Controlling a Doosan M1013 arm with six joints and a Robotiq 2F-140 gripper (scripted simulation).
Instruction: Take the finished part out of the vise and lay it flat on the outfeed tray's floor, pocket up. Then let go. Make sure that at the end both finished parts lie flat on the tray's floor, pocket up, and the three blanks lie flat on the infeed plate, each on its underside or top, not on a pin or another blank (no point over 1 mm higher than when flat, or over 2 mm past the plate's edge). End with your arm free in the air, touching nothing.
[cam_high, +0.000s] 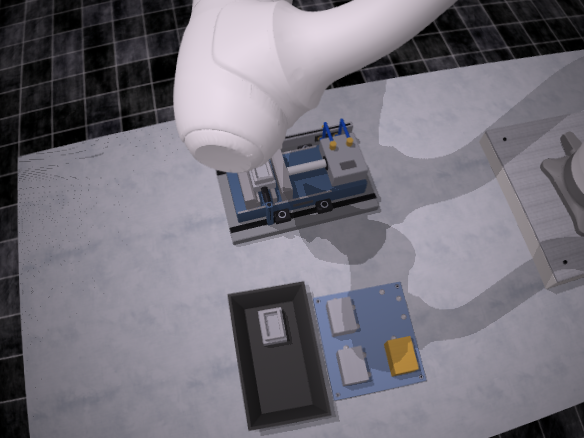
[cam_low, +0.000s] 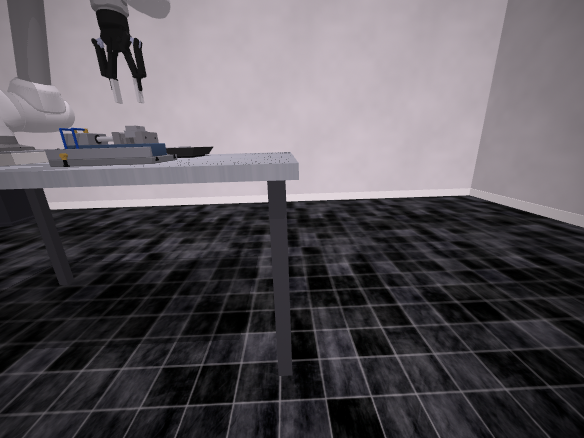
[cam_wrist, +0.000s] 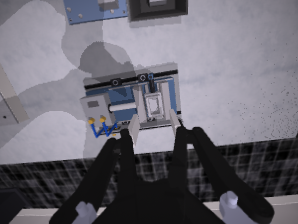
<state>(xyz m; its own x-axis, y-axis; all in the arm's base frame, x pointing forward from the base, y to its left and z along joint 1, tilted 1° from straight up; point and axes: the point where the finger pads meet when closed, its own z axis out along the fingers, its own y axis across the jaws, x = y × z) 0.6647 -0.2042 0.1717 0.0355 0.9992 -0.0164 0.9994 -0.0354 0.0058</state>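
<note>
My hand is 170 mm above the blue vise and 70 mm past it. Also, from my hand: yellow block (390 mm to the left, 190 mm below, 140 mm behind); then blue plate (340 mm to the left, 210 mm below, 100 mm behind).
</note>
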